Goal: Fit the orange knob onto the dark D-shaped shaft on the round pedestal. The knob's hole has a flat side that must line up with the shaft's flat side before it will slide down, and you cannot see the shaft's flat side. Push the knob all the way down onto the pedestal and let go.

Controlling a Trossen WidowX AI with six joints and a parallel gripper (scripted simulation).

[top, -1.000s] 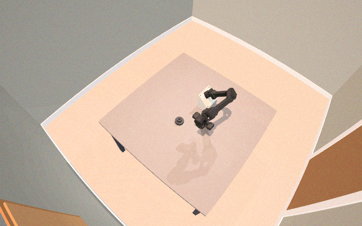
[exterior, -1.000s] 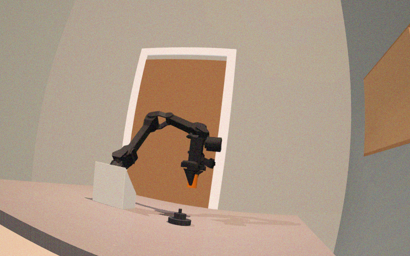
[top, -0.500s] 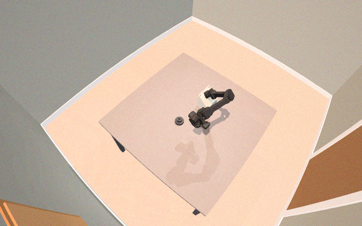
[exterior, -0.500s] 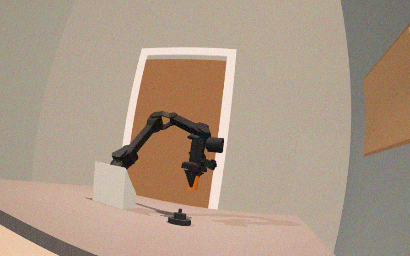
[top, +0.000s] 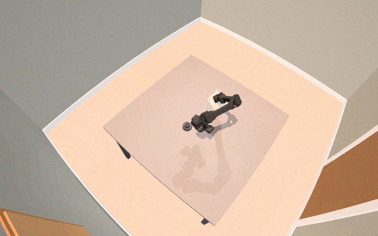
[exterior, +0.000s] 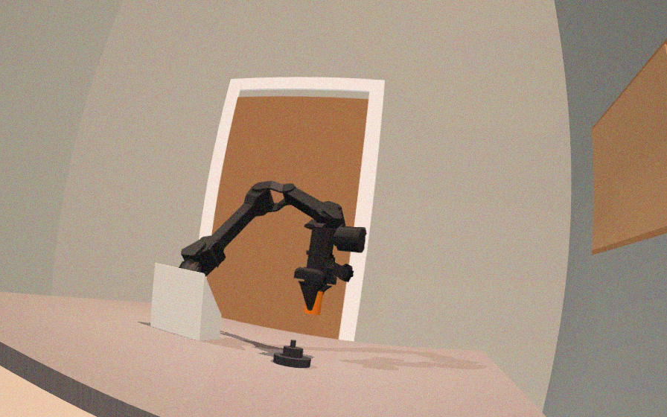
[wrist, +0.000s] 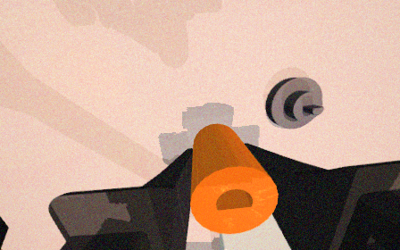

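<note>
Now: gripper tip 14 cm to the left of the pedestal, 10 cm above it and 3 cm short of it. Also, from my gripper tip: orange knob: 2 cm above.
</note>
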